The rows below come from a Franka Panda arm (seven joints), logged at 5 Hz.
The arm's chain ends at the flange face. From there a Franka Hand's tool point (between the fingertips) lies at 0.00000 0.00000 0.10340 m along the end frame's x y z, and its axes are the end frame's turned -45 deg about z.
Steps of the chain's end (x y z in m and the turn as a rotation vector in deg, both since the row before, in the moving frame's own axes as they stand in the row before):
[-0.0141 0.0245 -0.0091 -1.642 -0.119 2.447]
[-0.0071 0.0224 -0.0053 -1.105 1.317 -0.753]
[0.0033 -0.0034 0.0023 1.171 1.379 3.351]
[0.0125 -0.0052 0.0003 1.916 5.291 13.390]
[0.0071 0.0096 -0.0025 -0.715 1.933 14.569]
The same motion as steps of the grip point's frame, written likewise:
[-0.0296 0.0092 -0.0091 -1.077 -1.245 2.447]
[-0.0206 0.0139 -0.0053 -1.713 0.150 -0.753]
[0.0080 0.0003 0.0022 -0.147 1.803 3.351]
[0.0211 0.0105 -0.0002 -2.386 5.096 13.390]
[-0.0007 0.0153 -0.0026 -1.872 0.861 14.569]

